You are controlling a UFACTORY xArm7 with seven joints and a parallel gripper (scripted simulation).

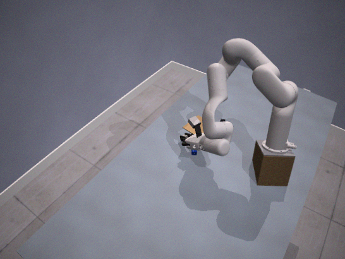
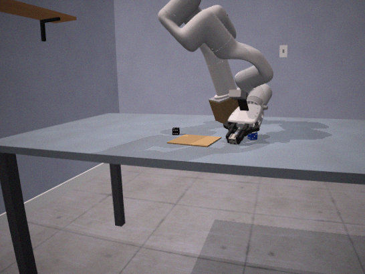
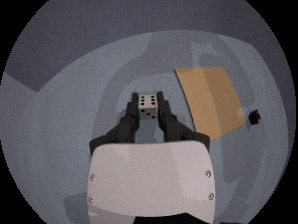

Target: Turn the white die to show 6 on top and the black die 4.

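Right now my hand is 1 cm short of the white die and 1 cm above it. From my hand the other things lie so: blue die: 7 cm behind, 6 cm to the left, 1 cm below; black die: 14 cm behind, 21 cm to the right, 1 cm below; mat: 4 cm behind, 13 cm to the right, 2 cm below.
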